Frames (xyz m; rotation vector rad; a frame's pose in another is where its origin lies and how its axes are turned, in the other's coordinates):
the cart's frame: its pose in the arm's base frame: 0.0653 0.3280 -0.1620 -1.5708 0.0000 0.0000
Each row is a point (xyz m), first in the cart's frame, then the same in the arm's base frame.
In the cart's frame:
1: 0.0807 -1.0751 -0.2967
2: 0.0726 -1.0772 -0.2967
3: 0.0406 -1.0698 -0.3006
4: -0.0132 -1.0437 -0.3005
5: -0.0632 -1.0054 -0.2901
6: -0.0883 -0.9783 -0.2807
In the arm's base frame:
1: 0.1460 0.0313 0.9131
2: 0.1379 0.0313 0.9152
3: 0.1059 0.0274 0.9078
4: 0.0521 0.0275 0.8817
5: 0.0021 0.0379 0.8434
6: -0.0230 0.0473 0.8163

